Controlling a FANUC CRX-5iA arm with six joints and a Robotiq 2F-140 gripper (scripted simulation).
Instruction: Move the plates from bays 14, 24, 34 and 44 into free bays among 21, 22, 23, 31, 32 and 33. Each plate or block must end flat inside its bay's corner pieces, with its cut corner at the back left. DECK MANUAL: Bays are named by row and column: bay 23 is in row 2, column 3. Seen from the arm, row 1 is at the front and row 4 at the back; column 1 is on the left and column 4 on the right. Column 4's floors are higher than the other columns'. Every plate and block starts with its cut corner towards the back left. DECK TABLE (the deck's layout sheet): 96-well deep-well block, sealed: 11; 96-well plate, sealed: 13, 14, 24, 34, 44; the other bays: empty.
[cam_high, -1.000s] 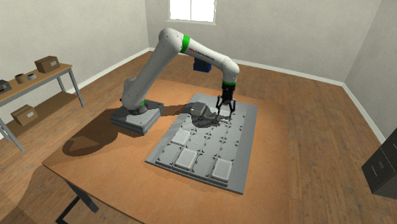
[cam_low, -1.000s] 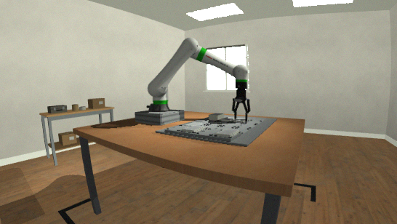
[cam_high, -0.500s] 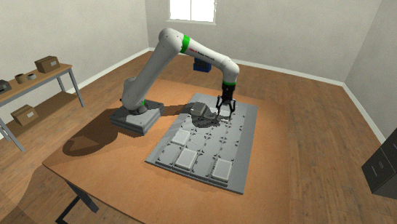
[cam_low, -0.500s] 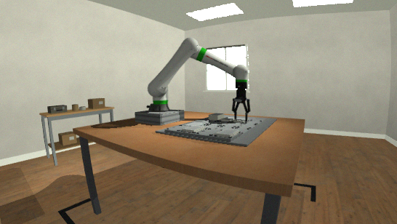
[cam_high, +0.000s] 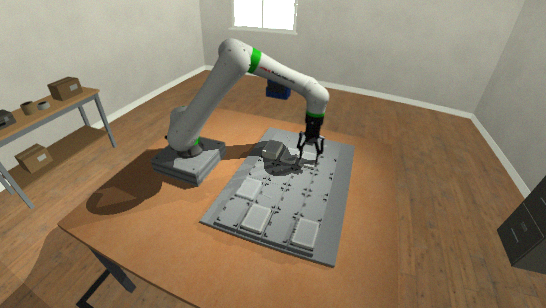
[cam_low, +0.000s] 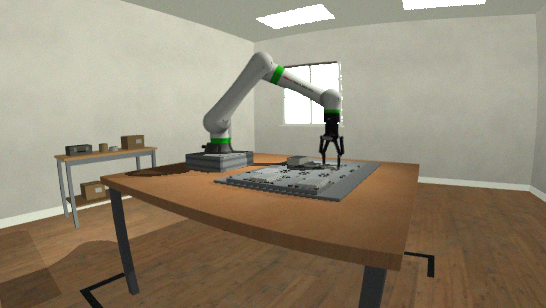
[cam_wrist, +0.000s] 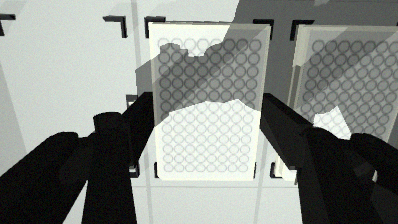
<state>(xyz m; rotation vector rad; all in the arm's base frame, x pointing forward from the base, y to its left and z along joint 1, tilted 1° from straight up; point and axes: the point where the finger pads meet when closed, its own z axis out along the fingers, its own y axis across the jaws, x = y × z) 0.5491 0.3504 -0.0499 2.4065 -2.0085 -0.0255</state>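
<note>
The bay label 43 is 310 mm to the right of my hand, 120 mm ahead of it and 30 mm below it. Also, from my hand: sealed 96-well plate 360 mm to the right, 150 mm behind, 20 mm below; sealed deep-well block 210 mm behind, 40 mm to the right, 10 mm below.
</note>
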